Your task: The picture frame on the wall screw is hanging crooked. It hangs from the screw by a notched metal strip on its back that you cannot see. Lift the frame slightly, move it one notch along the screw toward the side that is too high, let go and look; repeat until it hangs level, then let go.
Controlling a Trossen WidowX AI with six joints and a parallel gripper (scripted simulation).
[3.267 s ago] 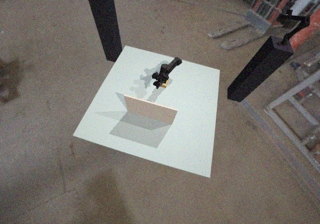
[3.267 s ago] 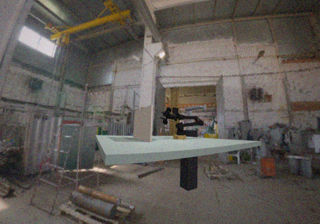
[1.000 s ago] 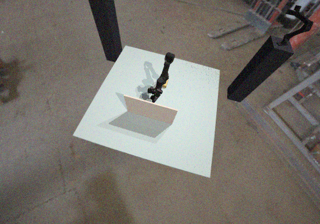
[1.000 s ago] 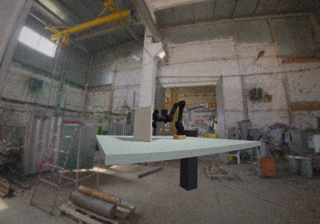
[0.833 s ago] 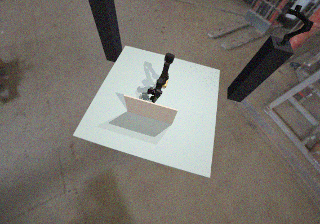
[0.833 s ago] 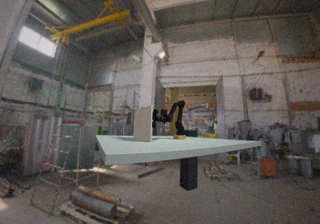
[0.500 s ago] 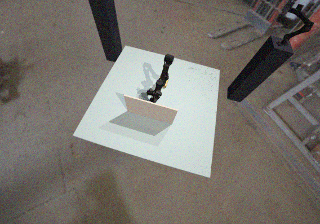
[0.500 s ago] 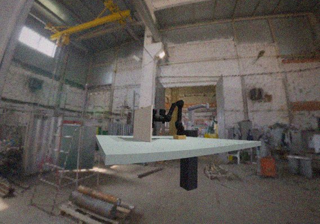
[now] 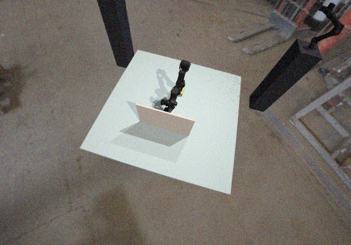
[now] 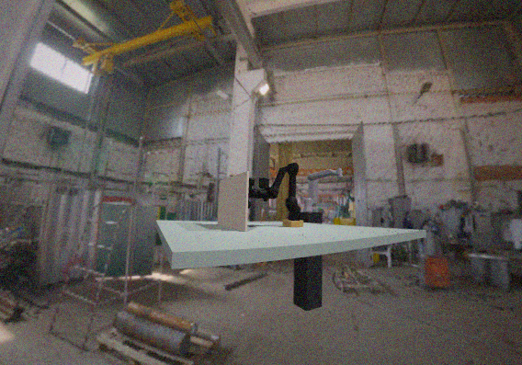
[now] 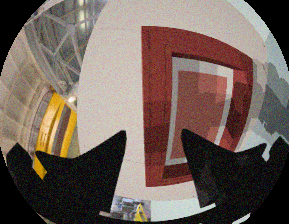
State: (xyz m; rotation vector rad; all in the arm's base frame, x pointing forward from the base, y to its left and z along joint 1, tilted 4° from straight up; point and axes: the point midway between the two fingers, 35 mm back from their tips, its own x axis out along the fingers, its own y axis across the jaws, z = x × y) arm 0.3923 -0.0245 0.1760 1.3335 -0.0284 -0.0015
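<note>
Now: the picture frame 10 mm ahead of my gripper tip, 20 mm to the right of it and 50 mm below it. The rest, counted from my gripper tip: wall panel 20 mm ahead, 10 mm to the right, 60 mm below.
</note>
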